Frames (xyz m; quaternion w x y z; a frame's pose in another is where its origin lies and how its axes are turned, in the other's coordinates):
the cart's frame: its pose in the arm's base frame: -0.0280 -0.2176 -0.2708 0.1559 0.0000 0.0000 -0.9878
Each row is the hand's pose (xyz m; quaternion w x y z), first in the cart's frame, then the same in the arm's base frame.
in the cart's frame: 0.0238 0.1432 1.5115 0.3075 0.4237 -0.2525 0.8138
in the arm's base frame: -0.0065 -0.3612 1.2407 0.8517 -0.1834 -0.4579 -0.1769
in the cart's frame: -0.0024 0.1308 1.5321 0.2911 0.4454 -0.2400 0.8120
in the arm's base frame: 0.0146 -0.3413 1.2613 0.8474 -0.1676 -0.4774 -0.1609
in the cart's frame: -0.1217 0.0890 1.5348 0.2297 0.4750 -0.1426 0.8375
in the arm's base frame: 0.1152 -0.2648 1.2640 0.8630 -0.0668 -0.4914 -0.0963
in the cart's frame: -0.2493 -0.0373 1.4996 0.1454 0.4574 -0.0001 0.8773
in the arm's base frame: 0.1977 -0.1053 1.2288 0.8892 0.0712 -0.4518 -0.0069
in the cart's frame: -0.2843 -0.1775 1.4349 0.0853 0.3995 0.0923 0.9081
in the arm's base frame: 0.1878 0.0388 1.1641 0.9103 0.1534 -0.3802 0.0573
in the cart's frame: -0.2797 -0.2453 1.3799 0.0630 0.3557 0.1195 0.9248
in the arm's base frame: 0.1626 0.1019 1.1091 0.9233 0.1735 -0.3327 0.0819
